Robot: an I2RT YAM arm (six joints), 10 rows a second.
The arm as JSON. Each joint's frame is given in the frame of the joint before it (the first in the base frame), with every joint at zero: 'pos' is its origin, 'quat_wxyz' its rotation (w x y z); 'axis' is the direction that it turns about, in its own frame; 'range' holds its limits. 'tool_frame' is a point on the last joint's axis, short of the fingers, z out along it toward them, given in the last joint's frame.
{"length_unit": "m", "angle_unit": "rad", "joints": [
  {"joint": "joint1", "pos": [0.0, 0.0, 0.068], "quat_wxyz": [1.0, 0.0, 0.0, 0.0], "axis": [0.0, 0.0, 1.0], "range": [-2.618, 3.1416]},
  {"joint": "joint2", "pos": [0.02, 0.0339, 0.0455], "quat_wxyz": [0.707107, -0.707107, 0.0, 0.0], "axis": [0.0, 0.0, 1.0], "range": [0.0, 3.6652]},
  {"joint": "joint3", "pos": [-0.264, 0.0, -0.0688], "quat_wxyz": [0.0, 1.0, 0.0, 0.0], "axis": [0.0, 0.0, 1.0], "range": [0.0, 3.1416]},
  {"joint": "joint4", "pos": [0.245, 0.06, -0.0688], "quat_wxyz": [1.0, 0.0, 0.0, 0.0], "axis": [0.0, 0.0, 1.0], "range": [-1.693, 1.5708]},
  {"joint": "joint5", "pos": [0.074, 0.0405, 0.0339], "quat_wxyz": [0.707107, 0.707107, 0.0, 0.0], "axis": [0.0, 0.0, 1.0], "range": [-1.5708, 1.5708]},
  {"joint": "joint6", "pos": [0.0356, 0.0, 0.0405], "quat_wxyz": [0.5, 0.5, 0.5, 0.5], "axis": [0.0, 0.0, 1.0], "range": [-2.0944, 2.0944]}
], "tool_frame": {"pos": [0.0, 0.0, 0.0], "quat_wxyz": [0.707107, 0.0, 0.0, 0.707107]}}
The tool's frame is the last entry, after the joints.
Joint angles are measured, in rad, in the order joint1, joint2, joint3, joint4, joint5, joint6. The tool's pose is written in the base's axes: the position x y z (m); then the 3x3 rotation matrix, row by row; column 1 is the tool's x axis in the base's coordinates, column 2 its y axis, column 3 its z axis. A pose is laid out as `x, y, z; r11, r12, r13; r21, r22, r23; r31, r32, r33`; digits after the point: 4 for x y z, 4 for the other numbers.
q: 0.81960, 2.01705, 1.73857, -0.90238, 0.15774, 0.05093
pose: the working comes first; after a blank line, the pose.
Where each joint sits with the arm in this pose, in the base's axes (m; each line is computed from the numbers above, not from the rounded line before):
joint1: 0.0000 0.0000 0.0680
joint2: -0.0111 0.0378 0.1135
joint3: 0.1169 0.0741 0.3516
joint4: 0.2387 0.3053 0.3420
joint5: 0.3082 0.3301 0.2889
joint6: 0.2959 0.3086 0.2410
the tool: 0.2959 0.3086 0.2410

0.2959, 0.3086, 0.2410; -0.6651, -0.6480, 0.3710; -0.6386, 0.7512, 0.1672; -0.3870, -0.1258, -0.9135
